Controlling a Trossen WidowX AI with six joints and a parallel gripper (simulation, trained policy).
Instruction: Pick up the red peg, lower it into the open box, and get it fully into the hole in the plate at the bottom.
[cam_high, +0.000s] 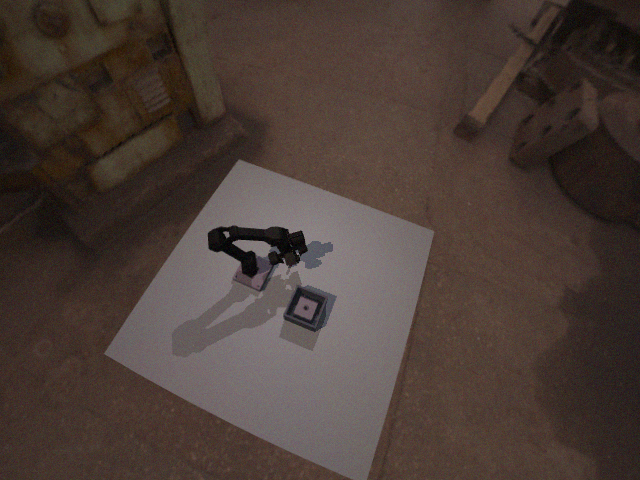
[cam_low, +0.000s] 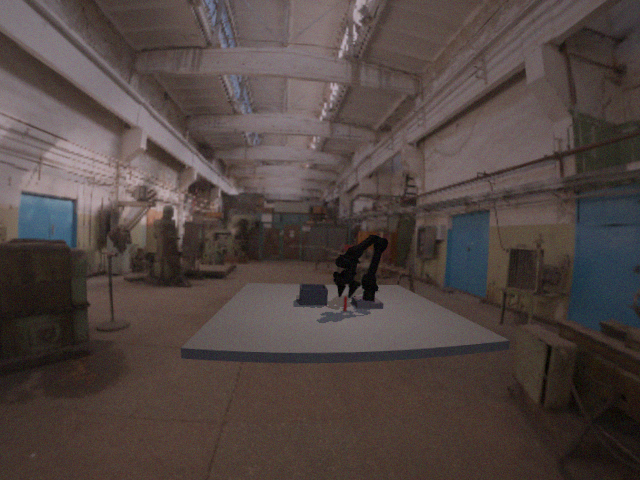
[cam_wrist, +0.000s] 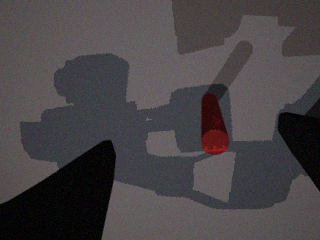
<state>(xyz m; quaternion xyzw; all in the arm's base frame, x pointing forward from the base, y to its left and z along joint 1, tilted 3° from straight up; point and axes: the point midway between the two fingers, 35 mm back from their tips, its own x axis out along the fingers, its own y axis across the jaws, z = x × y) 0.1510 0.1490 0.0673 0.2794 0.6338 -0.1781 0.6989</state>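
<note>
Right now my gripper tip is 40 mm above the red peg and 10 mm past it. Also, from my gripper tip: dark box 190 mm ahead, 170 mm to the right, 50 mm below.
</note>
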